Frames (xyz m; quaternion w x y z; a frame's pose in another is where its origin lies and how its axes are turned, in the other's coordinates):
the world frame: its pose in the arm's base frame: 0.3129 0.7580 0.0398 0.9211 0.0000 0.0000 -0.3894
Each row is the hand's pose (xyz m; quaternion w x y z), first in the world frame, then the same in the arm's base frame.
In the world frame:
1: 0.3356 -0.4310 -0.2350 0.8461 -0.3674 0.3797 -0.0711
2: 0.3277 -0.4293 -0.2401 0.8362 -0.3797 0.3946 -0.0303
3: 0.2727 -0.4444 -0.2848 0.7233 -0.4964 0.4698 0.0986
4: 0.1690 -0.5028 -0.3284 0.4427 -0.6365 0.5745 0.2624
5: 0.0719 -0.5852 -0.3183 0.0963 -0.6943 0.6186 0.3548
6: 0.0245 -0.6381 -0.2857 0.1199 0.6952 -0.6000 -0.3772
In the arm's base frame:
1: 0.2376 0.2170 -0.1952 0.7516 -0.1905 0.4928 -0.3949
2: 0.2333 0.2238 -0.2003 0.7584 -0.1961 0.5113 -0.3535
3: 0.1841 0.2528 -0.2450 0.7046 -0.2743 0.6260 -0.1908
4: 0.0700 0.2864 -0.2886 0.5099 -0.3626 0.7770 0.0693
5: -0.0568 0.2987 -0.2785 0.2269 -0.3987 0.8402 0.2893
6: -0.1277 0.2958 -0.2459 0.0364 -0.4067 0.8234 0.3941

